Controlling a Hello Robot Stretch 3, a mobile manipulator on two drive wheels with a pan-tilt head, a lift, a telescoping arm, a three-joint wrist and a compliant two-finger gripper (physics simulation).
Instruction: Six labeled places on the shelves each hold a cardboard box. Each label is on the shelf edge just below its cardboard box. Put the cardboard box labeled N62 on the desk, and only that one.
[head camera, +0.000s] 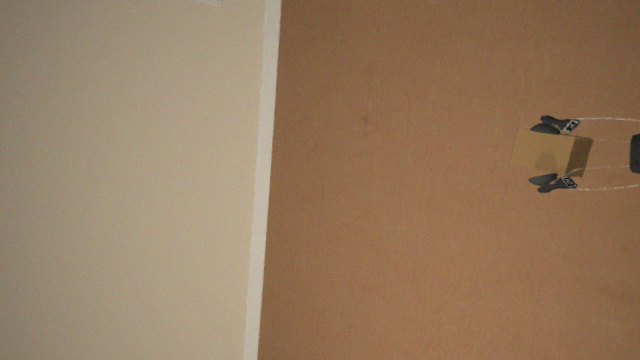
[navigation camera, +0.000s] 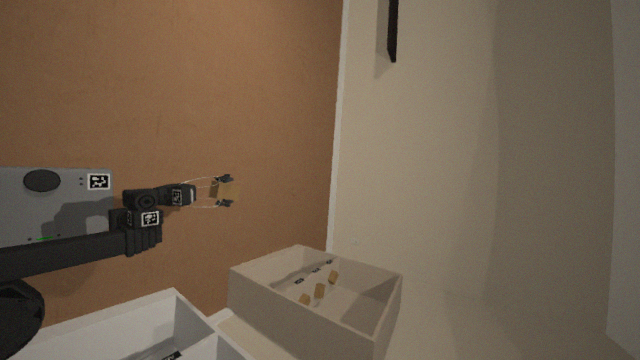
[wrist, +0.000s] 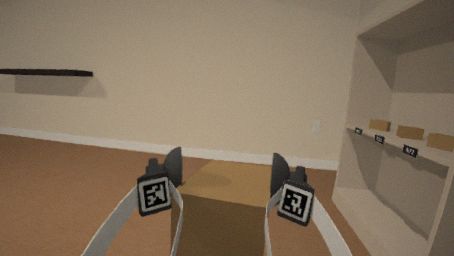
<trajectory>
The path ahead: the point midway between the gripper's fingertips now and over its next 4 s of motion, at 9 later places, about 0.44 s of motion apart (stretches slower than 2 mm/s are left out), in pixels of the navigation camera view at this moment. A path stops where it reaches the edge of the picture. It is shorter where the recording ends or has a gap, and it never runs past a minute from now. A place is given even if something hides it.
My gripper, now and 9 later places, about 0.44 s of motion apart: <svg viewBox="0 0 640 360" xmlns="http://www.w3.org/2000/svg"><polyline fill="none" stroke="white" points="232,190 233,185 233,174 233,162 233,151 234,139 234,127 234,115 235,103 235,91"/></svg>
</trajectory>
